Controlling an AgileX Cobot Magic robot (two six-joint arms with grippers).
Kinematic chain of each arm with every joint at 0, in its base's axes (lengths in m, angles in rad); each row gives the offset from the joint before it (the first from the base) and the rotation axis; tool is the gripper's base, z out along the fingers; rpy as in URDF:
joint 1: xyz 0 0 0.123 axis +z
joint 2: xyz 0 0 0 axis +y
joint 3: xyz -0.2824 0 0.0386 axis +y
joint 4: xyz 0.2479 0 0.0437 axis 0.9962 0 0.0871
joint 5: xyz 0 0 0 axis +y
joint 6: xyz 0.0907 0 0.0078 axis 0.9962 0 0.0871
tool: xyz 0 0 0 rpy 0 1.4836 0
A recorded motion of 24 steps. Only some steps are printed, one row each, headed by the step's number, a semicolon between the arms.
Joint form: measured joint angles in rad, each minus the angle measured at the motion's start. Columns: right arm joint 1, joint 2, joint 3, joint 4, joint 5, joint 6; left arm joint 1, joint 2, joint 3, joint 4, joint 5, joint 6.
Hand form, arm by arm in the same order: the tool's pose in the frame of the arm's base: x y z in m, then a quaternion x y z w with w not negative. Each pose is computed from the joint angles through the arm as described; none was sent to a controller.
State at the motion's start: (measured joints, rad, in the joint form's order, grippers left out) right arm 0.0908 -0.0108 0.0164 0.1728 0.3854 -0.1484; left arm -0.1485 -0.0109 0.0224 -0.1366 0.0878 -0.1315
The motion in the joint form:
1: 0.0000 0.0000 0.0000 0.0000 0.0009 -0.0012; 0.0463 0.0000 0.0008 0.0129 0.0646 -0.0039
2: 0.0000 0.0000 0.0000 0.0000 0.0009 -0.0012; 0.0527 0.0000 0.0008 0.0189 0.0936 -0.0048
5: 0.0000 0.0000 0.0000 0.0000 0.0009 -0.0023; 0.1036 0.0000 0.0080 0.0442 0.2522 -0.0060
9: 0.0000 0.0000 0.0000 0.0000 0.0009 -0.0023; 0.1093 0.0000 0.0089 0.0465 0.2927 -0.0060
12: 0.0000 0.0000 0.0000 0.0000 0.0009 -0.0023; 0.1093 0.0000 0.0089 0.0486 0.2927 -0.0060
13: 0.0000 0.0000 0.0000 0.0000 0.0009 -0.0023; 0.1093 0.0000 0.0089 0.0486 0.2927 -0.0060
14: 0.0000 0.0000 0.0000 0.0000 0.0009 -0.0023; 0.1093 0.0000 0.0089 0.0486 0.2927 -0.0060
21: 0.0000 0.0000 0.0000 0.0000 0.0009 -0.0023; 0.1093 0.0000 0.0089 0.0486 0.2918 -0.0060
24: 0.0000 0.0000 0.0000 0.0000 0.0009 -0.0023; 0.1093 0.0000 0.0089 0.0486 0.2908 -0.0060
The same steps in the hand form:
1: 0.0514 0.0106 0.1739 -0.05143 0.80285 0.05614 0.59130; 0.0559 -0.0075 0.1921 -0.05062 0.73183 -0.12838 0.66737
2: 0.0514 0.0106 0.1739 -0.05143 0.80285 0.05614 0.59130; 0.0557 -0.0073 0.1895 -0.05096 0.74157 -0.12352 0.65743
5: 0.0514 0.0106 0.1739 -0.05187 0.80282 0.05582 0.59133; 0.0534 -0.0052 0.1729 -0.06217 0.79366 -0.09344 0.59792
9: 0.0514 0.0106 0.1739 -0.05187 0.80282 0.05582 0.59133; 0.0523 -0.0051 0.1691 -0.06366 0.80591 -0.08979 0.58172
12: 0.0514 0.0106 0.1739 -0.05187 0.80282 0.05582 0.59133; 0.0523 -0.0050 0.1691 -0.06310 0.80597 -0.08891 0.58182
13: 0.0514 0.0106 0.1739 -0.05187 0.80282 0.05582 0.59133; 0.0523 -0.0050 0.1691 -0.06310 0.80597 -0.08891 0.58182
14: 0.0514 0.0106 0.1739 -0.05187 0.80282 0.05582 0.59133; 0.0523 -0.0050 0.1691 -0.06310 0.80597 -0.08891 0.58182
21: 0.0514 0.0106 0.1739 -0.05187 0.80282 0.05582 0.59133; 0.0523 -0.0050 0.1691 -0.06311 0.80571 -0.08893 0.58219
24: 0.0514 0.0106 0.1739 -0.05187 0.80282 0.05582 0.59133; 0.0524 -0.0050 0.1692 -0.06311 0.80541 -0.08896 0.58259

